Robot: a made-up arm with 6 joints. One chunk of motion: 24 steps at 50 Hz.
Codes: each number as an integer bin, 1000 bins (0 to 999) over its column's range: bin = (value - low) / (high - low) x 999, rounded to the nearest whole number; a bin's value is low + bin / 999 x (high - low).
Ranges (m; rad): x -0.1..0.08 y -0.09..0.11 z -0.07..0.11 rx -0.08..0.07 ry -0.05..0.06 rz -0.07..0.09
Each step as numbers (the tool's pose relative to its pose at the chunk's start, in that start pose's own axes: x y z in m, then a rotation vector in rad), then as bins.
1 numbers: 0.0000 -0.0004 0.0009 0.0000 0.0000 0.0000
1 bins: 555 448 393 533 454 437
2 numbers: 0.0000 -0.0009 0.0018 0.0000 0.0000 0.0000
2 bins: 555 445 398 533 454 437
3 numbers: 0.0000 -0.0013 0.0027 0.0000 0.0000 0.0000
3 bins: 555 443 403 533 454 437
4 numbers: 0.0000 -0.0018 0.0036 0.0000 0.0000 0.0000
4 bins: 555 441 408 533 454 437
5 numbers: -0.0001 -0.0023 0.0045 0.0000 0.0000 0.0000
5 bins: 554 438 413 533 454 437
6 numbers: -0.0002 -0.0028 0.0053 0.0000 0.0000 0.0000
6 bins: 554 436 418 533 454 437
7 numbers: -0.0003 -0.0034 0.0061 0.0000 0.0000 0.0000
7 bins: 553 433 422 533 454 437
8 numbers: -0.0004 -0.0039 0.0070 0.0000 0.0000 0.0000
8 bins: 553 430 427 533 454 437
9 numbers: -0.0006 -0.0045 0.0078 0.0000 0.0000 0.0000
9 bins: 552 427 432 533 454 437
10 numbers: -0.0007 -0.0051 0.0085 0.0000 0.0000 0.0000
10 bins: 551 424 436 533 454 437
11 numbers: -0.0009 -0.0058 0.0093 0.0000 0.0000 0.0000
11 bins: 550 421 440 533 454 437
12 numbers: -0.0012 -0.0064 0.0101 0.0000 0.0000 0.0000
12 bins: 548 418 445 533 454 437
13 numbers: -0.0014 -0.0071 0.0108 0.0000 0.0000 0.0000
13 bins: 547 414 448 533 454 437
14 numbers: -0.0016 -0.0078 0.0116 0.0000 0.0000 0.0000
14 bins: 546 411 453 533 454 437
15 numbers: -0.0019 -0.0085 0.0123 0.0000 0.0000 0.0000
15 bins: 544 407 457 533 454 437
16 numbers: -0.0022 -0.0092 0.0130 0.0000 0.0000 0.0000
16 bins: 543 404 461 533 454 437
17 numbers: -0.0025 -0.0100 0.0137 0.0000 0.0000 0.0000
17 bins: 541 400 465 533 454 437
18 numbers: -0.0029 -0.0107 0.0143 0.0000 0.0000 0.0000
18 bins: 539 396 468 533 454 437
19 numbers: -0.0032 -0.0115 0.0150 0.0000 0.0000 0.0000
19 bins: 537 392 472 533 454 437
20 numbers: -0.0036 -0.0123 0.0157 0.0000 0.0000 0.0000
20 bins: 535 388 476 533 454 437
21 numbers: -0.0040 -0.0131 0.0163 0.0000 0.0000 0.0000
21 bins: 533 384 479 533 454 437
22 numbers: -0.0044 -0.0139 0.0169 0.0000 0.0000 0.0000
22 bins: 531 380 482 533 454 437
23 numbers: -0.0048 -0.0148 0.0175 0.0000 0.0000 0.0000
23 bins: 528 376 486 533 454 437
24 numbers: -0.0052 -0.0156 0.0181 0.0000 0.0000 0.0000
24 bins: 526 372 489 533 454 437
